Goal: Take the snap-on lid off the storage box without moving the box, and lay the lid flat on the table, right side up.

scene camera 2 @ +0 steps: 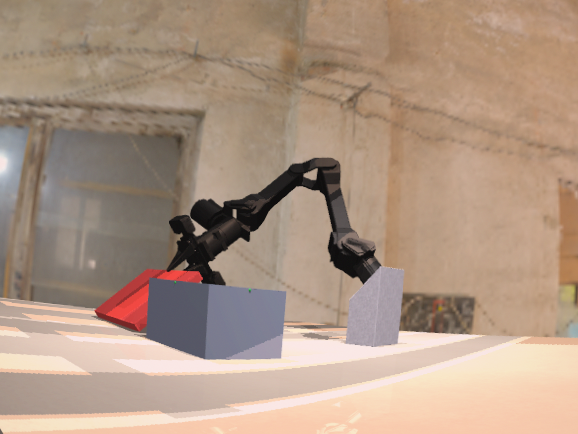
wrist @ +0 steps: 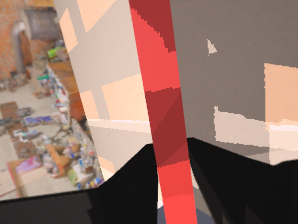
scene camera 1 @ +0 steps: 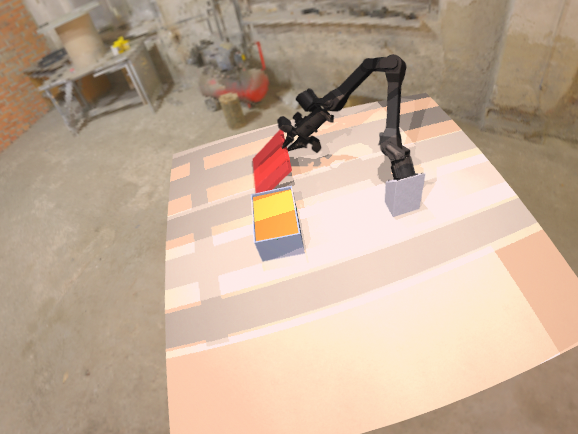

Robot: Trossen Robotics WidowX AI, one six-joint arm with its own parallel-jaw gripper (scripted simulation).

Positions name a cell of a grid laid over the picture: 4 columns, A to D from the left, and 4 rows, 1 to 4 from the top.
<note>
I see my gripper (scene camera 2: B3), a red lid (scene camera 2: A3) and a grey-blue storage box (scene camera 2: B3).
The red lid is seen too in scene camera 1 (scene camera 1: B2). My gripper is seen too in the wrist view (wrist: C3) and in scene camera 1 (scene camera 1: B2).
</note>
